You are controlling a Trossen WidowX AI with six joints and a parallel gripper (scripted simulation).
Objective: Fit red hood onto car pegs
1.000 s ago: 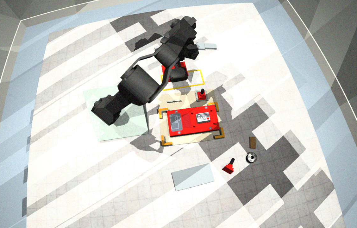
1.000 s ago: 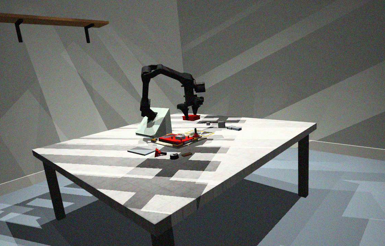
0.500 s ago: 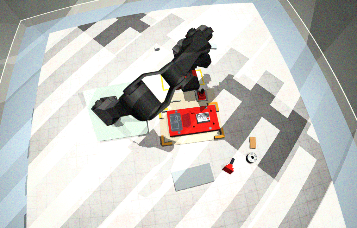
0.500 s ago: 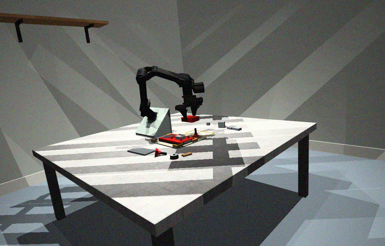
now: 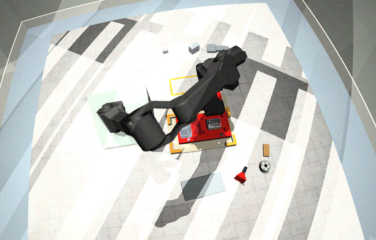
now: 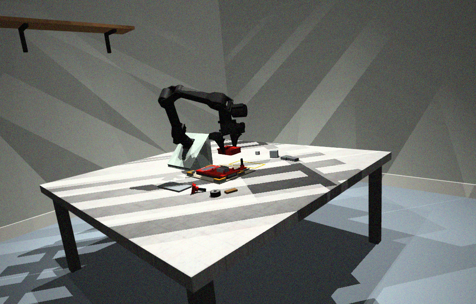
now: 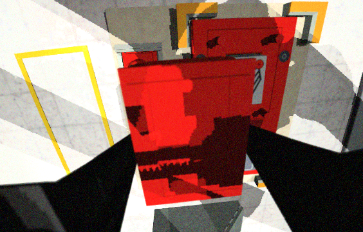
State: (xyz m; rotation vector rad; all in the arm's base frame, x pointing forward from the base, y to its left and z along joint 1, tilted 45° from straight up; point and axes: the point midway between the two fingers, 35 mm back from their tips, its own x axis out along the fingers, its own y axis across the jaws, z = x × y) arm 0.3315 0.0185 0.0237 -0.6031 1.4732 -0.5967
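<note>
Now: gripper tip 2 cm short of the grey engine block, 6 cm to the left of it and 8 cm above it. Also, from my gripper tip: red hood: right at my gripper tip; then wooden block: 20 cm ahead, 19 cm to the right, 10 cm below.
</note>
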